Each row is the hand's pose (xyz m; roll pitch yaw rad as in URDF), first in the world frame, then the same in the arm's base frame.
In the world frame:
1: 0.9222 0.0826 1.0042 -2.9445 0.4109 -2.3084
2: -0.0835 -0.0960 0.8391 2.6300 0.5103 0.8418
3: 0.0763 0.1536 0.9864 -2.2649 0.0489 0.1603
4: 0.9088 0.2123 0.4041 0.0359 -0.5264 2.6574
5: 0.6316 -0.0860 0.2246 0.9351 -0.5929 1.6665
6: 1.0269 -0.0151 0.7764 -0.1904 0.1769 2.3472
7: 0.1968 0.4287 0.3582 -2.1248 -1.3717 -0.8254
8: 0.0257 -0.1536 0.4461 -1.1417 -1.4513 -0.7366
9: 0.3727 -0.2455 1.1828 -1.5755 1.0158 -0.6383
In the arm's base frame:
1: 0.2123 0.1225 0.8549 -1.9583 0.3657 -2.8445
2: -0.5056 0.4126 0.1686 1.7095 0.2013 -0.4419
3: -0.2157 0.5460 0.2563 -2.9571 -0.5824 -0.5780
4: 0.3346 -0.2941 0.4207 0.1191 0.3781 1.7130
5: -0.0614 -0.4144 0.2570 0.2723 0.0663 0.9176
6: 0.2019 -0.1448 0.8261 -0.5298 1.0489 1.1930
7: 0.1036 0.0976 -0.1702 0.7235 -0.8548 1.6943
8: -0.4741 0.0283 0.0237 1.8285 -0.7807 1.6475
9: -0.3791 0.4050 0.7453 -1.5311 0.1084 -1.5496

